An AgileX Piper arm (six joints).
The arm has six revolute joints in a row. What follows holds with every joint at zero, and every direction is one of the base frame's. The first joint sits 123 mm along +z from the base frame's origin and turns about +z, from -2.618 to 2.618 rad. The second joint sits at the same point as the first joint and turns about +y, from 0 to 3.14 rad. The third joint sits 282.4 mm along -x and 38.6 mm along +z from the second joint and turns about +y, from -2.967 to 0 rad. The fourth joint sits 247.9 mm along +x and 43.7 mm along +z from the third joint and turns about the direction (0.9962, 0, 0.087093), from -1.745 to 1.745 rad. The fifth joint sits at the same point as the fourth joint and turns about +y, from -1.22 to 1.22 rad. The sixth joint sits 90.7 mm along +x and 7.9 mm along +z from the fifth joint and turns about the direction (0.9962, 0, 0.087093), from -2.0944 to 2.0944 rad. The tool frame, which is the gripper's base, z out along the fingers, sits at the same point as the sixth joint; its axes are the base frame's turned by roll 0, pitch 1.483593 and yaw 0 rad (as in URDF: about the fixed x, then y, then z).
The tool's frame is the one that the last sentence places.
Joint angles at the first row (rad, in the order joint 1, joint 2, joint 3, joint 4, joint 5, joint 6):
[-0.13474 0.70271 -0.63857 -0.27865 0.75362 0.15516]
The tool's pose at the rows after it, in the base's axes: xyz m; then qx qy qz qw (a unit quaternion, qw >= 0):
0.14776 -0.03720 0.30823 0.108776 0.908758 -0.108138 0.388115
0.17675 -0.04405 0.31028 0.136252 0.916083 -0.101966 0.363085
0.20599 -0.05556 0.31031 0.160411 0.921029 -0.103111 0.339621
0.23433 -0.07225 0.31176 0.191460 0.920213 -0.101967 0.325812
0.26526 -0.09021 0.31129 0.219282 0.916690 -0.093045 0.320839
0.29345 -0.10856 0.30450 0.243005 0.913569 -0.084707 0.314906
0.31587 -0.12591 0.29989 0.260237 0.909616 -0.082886 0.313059
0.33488 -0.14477 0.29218 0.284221 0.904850 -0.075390 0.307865
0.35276 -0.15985 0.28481 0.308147 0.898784 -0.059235 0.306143
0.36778 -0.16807 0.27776 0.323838 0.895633 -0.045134 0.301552
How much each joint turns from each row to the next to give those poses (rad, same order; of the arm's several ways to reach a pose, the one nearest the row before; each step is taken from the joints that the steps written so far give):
[0.00002 0.11557 -0.06170 -0.00002 -0.00687 0.07427]
[-0.01598 0.13665 -0.07871 0.00004 0.00001 0.04742]
[-0.03359 0.13383 -0.08489 0.00240 -0.00001 0.02007]
[-0.05028 0.12516 -0.09804 0.01724 -0.00205 0.00951]
[-0.04508 0.12846 -0.10740 0.03507 -0.01456 -0.00001]
[-0.03815 0.12074 -0.09299 0.03074 -0.01779 -0.00002]
[-0.03067 0.09734 -0.08847 0.01463 -0.00704 0.00002]
[-0.03559 0.09244 -0.08279 0.02983 -0.00003 -0.00003]
[-0.02590 0.08364 -0.08099 0.04712 0.00203 0.00002]
[-0.00863 0.06687 -0.06683 0.03377 0.01151 0.00571]

